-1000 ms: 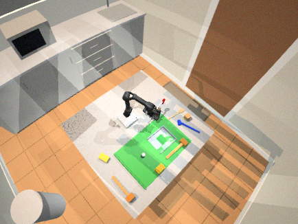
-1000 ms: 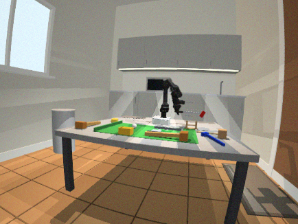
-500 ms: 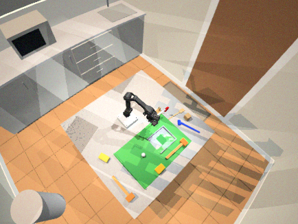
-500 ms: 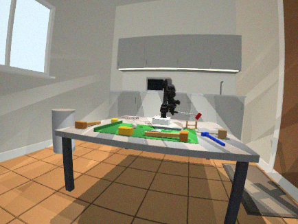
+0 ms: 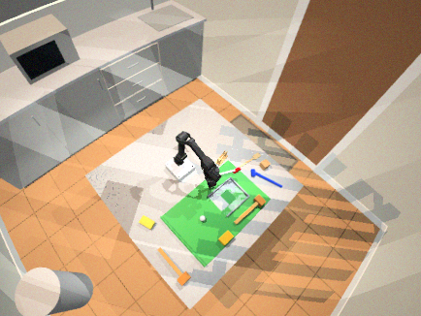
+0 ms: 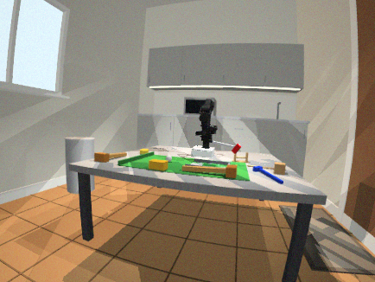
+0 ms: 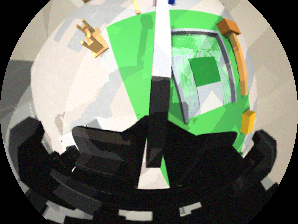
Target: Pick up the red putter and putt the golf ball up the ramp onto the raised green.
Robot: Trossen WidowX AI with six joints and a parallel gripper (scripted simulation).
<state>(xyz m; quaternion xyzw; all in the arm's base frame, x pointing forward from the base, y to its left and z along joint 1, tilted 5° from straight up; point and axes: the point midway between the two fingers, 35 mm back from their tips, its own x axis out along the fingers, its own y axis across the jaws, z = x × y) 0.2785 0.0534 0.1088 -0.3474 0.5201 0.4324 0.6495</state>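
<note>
Now: the red putter 110 mm to the left of my gripper tip, 40 mm ahead of it and 10 mm above it. The rest, counted from my gripper tip: small wooden rack: 250 mm to the left, 100 mm behind, 90 mm below; then white golf ball: 220 mm to the right, 180 mm ahead, 100 mm below; then green mat: 190 mm ahead, 120 mm below, 80 mm to the right.
</note>
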